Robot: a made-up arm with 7 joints. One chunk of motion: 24 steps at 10 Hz.
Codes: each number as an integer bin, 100 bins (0 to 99) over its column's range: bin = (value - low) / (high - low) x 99, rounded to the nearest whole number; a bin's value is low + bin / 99 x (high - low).
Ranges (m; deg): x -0.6..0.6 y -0.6..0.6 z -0.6..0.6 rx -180..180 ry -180..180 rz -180..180
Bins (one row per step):
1: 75 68 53 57 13 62
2: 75 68 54 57 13 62
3: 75 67 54 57 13 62
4: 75 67 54 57 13 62
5: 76 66 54 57 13 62
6: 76 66 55 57 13 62
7: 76 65 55 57 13 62
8: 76 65 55 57 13 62
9: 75 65 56 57 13 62
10: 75 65 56 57 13 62
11: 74 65 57 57 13 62
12: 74 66 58 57 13 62
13: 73 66 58 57 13 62
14: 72 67 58 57 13 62
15: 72 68 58 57 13 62
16: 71 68 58 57 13 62
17: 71 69 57 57 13 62
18: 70 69 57 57 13 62
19: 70 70 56 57 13 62
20: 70 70 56 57 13 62
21: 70 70 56 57 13 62
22: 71 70 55 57 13 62
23: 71 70 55 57 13 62
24: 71 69 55 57 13 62
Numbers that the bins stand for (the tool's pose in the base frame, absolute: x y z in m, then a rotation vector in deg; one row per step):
1: 0.3091 0.2242 0.0424 27.27 -132.73 45.45
2: 0.3091 0.2242 0.0545 27.27 -132.73 45.45
3: 0.3091 0.2121 0.0545 27.27 -132.73 45.45
4: 0.3091 0.2121 0.0545 27.27 -132.73 45.45
5: 0.3212 0.2000 0.0545 27.27 -132.73 45.45
6: 0.3212 0.2000 0.0667 27.27 -132.73 45.45
7: 0.3212 0.1879 0.0667 27.27 -132.73 45.45
8: 0.3212 0.1879 0.0667 27.27 -132.73 45.45
9: 0.3091 0.1879 0.0788 27.27 -132.73 45.45
10: 0.3091 0.1879 0.0788 27.27 -132.73 45.45
11: 0.2970 0.1879 0.0909 27.27 -132.73 45.45
12: 0.2970 0.2000 0.1030 27.27 -132.73 45.45
13: 0.2848 0.2000 0.1030 27.27 -132.73 45.45
14: 0.2727 0.2121 0.1030 27.27 -132.73 45.45
15: 0.2727 0.2242 0.1030 27.27 -132.73 45.45
16: 0.2606 0.2242 0.1030 27.27 -132.73 45.45
17: 0.2606 0.2364 0.0909 27.27 -132.73 45.45
18: 0.2485 0.2364 0.0909 27.27 -132.73 45.45
19: 0.2485 0.2485 0.0788 27.27 -132.73 45.45
20: 0.2485 0.2485 0.0788 27.27 -132.73 45.45
21: 0.2485 0.2485 0.0788 27.27 -132.73 45.45
22: 0.2606 0.2485 0.0667 27.27 -132.73 45.45
23: 0.2606 0.2485 0.0667 27.27 -132.73 45.45
24: 0.2606 0.2364 0.0667 27.27 -132.73 45.45

